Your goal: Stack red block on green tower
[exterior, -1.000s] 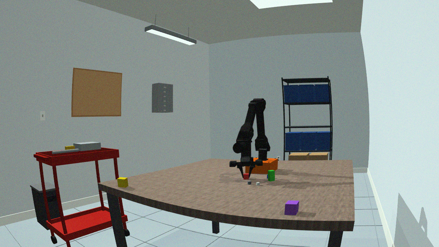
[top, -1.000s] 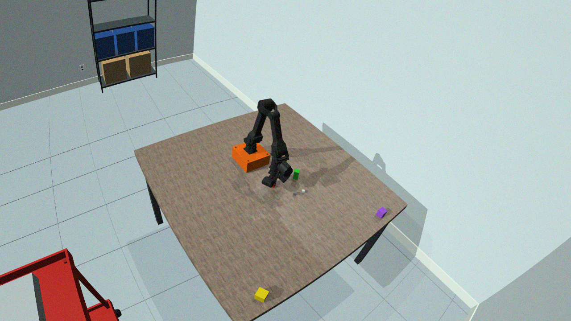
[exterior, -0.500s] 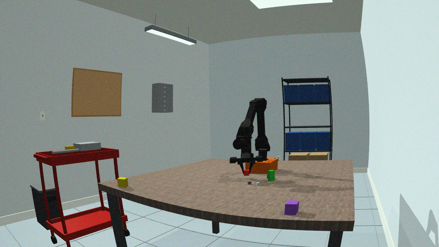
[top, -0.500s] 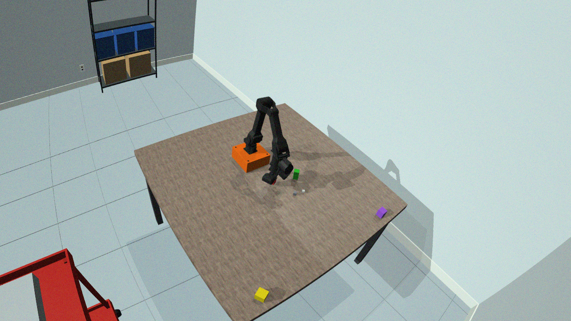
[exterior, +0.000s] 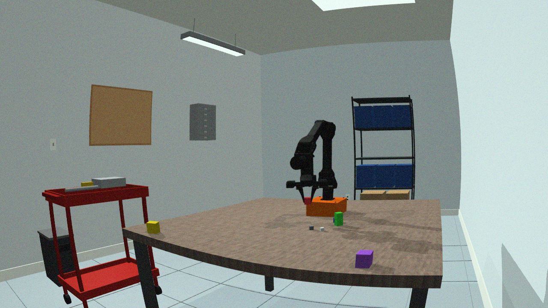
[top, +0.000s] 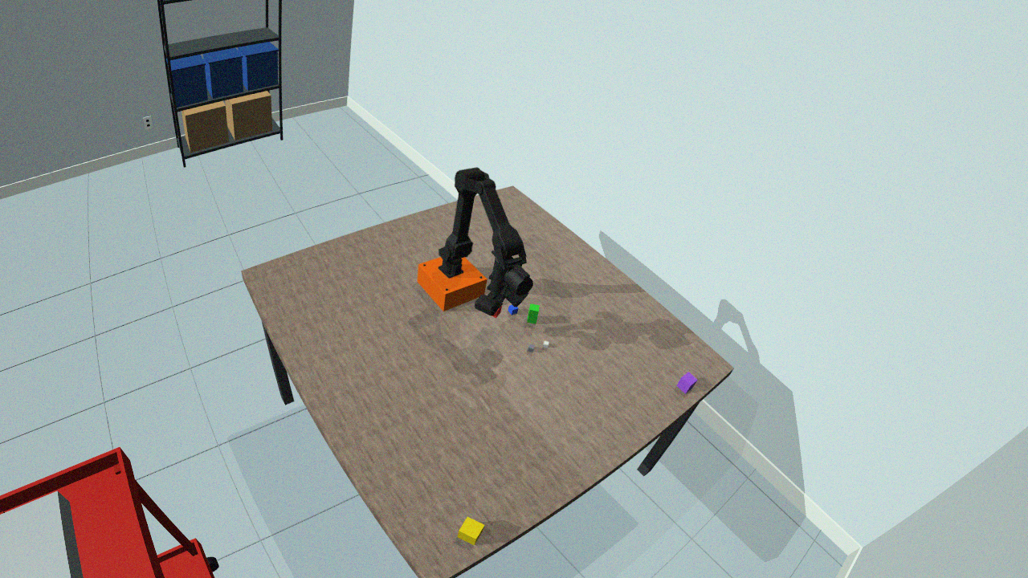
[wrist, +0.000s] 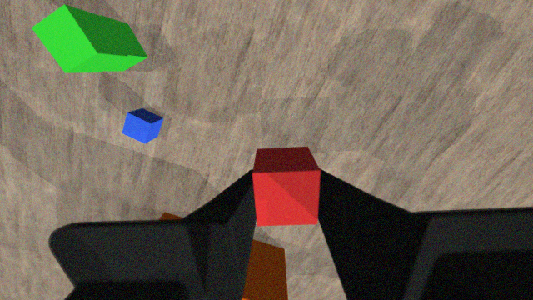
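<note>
Now: gripper tip 40 mm past the blue block, 130 mm to the right of it and 90 mm above it. Also, from my gripper tip: grey cube 120 mm ahead, 60 mm to the left, 90 mm below; then white cube 140 mm ahead, 120 mm to the left, 90 mm below; then red block 10 mm above.
</note>
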